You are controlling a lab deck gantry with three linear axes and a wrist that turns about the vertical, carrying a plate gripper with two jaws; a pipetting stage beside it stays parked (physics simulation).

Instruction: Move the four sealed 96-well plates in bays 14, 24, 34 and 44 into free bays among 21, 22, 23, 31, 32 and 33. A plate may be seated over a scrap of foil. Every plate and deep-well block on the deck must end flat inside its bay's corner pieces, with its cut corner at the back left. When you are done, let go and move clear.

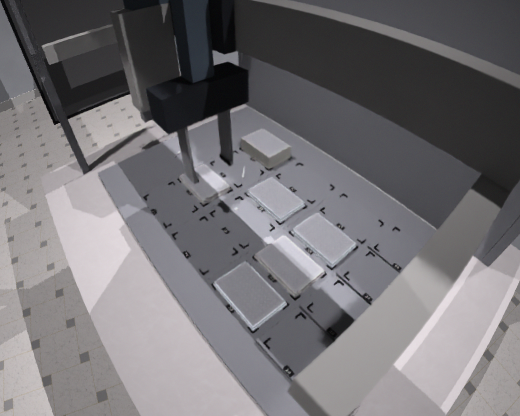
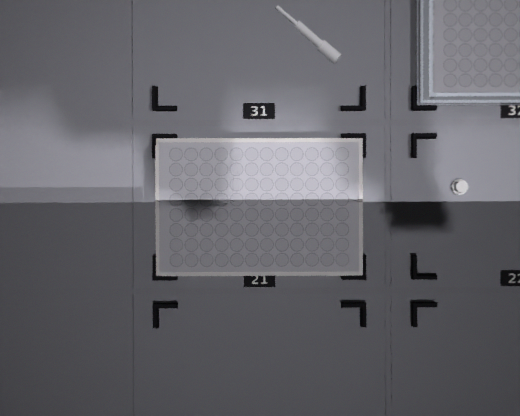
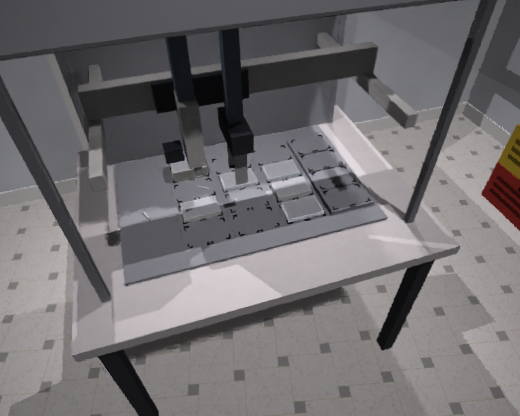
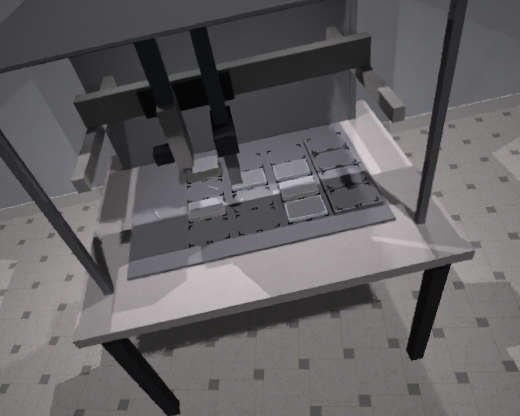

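Seen in the pictures: gripper, fingertip midpoint: [image 1: 209, 169] [image 3: 238, 174] [image 4: 235, 175]; robot's base, link origin: [image 1: 145, 197] [image 3: 189, 247] [image 4: 190, 245].
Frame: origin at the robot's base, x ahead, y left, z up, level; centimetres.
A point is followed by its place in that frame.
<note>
My gripper [image 1: 210, 171] {x 19.3, y 10.5, z 16.0 cm} [image 3: 241, 176] {x 19.3, y 10.5, z 16.0 cm} [image 4: 234, 179] {x 19.3, y 10.5, z 16.0 cm} is open and empty above the deck, its two jaws wide apart. A sealed plate [image 1: 212, 187] {x 10.1, y 15.4, z 1.4 cm} [image 2: 259, 230] {x 6.4, y 13.6, z 1.4 cm} [image 3: 200, 209] {x 6.3, y 14.0, z 1.4 cm} [image 4: 206, 208] {x 6.5, y 14.3, z 1.5 cm} lies flat inside the corner pieces of bay 21. Sealed plates also lie in bay 32 [image 1: 276, 198] {x 23.5, y 25.3, z 1.4 cm} [image 2: 480, 45] {x 19.6, y 24.6, z 1.4 cm} [image 4: 255, 178] {x 25.5, y 24.5, z 1.4 cm}, bay 33 [image 1: 325, 239] {x 40.0, y 25.2, z 1.4 cm} [image 3: 281, 170] {x 39.1, y 24.8, z 1.4 cm} and bay 23 [image 1: 285, 267] {x 39.5, y 13.5, z 1.4 cm} [image 3: 291, 188] {x 39.1, y 14.2, z 1.4 cm}. Bays 14, 24, 34 and 44 hold no plates. The cut corners are too small to tell.
A plate [image 1: 250, 295] {x 40.0, y 4.0, z 1.4 cm} [image 3: 302, 209] {x 38.8, y 3.2, z 1.5 cm} lies in bay 13. A deep-well block [image 1: 265, 146] {x 8.1, y 34.9, z 4.2 cm} [image 4: 204, 168] {x 7.6, y 33.6, z 4.2 cm} stands in bay 41. A pipette-like stick [image 2: 317, 42] {x 10.0, y 25.2, z 0.6 cm} lies in bay 31, a small round cap [image 2: 459, 186] {x 19.0, y 16.2, z 0.4 cm} in bay 22. The pipetting stage [image 3: 192, 135] stands left of my gripper.
</note>
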